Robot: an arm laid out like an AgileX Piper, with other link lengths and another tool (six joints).
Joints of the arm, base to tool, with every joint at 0 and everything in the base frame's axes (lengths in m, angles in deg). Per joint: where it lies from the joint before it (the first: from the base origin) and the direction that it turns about. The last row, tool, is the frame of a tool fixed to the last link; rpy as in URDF.
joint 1: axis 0 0 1 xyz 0.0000 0.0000 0.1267
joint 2: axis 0 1 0 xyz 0.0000 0.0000 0.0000
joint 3: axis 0 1 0 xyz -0.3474 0.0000 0.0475
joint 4: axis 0.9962 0 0.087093 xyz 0.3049 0.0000 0.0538
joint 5: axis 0 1 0 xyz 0.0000 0.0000 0.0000
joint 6: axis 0.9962 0 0.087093 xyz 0.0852 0.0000 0.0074
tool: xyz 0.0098 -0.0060 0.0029 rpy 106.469 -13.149 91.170
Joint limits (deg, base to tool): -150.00..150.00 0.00..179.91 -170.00..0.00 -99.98..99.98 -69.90..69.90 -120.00..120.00
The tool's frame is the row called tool.
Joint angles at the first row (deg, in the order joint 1, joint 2, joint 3, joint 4, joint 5, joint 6):
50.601, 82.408, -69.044, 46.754, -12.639, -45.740
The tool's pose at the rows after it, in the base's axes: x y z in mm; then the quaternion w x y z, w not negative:
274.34 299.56 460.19 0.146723 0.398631 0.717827 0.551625
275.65 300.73 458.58 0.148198 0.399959 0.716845 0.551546
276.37 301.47 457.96 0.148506 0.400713 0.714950 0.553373
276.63 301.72 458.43 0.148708 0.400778 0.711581 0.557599
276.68 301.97 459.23 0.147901 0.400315 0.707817 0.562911
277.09 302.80 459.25 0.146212 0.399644 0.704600 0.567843
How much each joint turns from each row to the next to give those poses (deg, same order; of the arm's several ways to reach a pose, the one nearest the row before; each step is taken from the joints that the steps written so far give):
0.022, 0.382, -0.008, -0.261, -0.830, -0.012
0.024, 0.318, -0.010, -0.248, -0.439, 0.265
0.026, 0.191, -0.007, -0.763, -0.418, 0.914
0.024, 0.077, 0.002, -1.384, -0.548, 1.600
0.023, 0.050, -0.002, -1.758, -0.542, 2.063
0.014, 0.162, 0.001, -1.976, -0.517, 2.326

